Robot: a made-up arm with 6 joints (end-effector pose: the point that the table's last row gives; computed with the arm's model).
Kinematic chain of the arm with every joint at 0, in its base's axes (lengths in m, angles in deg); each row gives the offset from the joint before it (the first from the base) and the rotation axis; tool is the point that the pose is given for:
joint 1: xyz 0 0 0.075 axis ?
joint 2: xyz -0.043 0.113 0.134 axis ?
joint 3: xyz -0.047 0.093 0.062 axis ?
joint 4: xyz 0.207 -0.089 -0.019 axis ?
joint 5: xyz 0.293 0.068 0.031 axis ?
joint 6: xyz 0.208 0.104 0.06 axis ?
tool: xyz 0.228 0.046 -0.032
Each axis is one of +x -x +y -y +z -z.
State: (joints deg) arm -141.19 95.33 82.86 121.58 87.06 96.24
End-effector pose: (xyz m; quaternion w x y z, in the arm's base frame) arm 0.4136 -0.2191 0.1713 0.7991 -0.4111 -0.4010 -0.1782
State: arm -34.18 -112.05 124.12 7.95 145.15 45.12
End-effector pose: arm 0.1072 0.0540 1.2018 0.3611 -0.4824 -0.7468 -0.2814
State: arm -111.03 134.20 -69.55 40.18 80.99 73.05
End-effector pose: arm 0.5116 0.0980 -0.5246 0.0479 0.5766 0.0034 -0.8156
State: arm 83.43 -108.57 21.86 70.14 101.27 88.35
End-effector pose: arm -0.6641 0.4837 0.1876 0.2365 0.0358 0.8280 -0.5072
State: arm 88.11 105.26 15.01 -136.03 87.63 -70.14
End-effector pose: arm -0.1063 0.6372 -0.0619 0.0630 0.2580 0.9022 0.3398
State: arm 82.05 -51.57 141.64 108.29 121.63 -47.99
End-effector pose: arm 0.0189 0.6948 0.1275 0.4266 0.5820 0.4304 0.5422
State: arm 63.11 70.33 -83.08 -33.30 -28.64 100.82
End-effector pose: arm -0.6083 0.5777 0.3078 0.5320 0.4902 0.6836 0.0965
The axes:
joint 1: -y
joint 2: -x
joint 3: +z
joint 4: +y
joint 5: -x
joint 6: -y

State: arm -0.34 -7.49 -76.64 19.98 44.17 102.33
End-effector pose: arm 0.3544 -0.4115 0.1418 0.7849 -0.4710 -0.3517 -0.1962
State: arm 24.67 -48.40 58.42 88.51 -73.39 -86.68
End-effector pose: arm -0.1461 0.7603 0.2353 0.1704 0.0416 0.8845 0.4324
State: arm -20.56 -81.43 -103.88 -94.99 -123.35 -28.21
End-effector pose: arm 0.0273 -0.5665 0.4805 0.6888 0.5525 -0.3627 -0.2980
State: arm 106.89 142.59 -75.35 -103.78 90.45 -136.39
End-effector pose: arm 0.0935 0.4769 -0.0227 0.4424 -0.1721 0.8664 0.1551
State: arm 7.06 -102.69 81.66 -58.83 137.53 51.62
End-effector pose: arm -0.1007 -0.5534 0.9121 0.4820 -0.1293 -0.6222 -0.6032
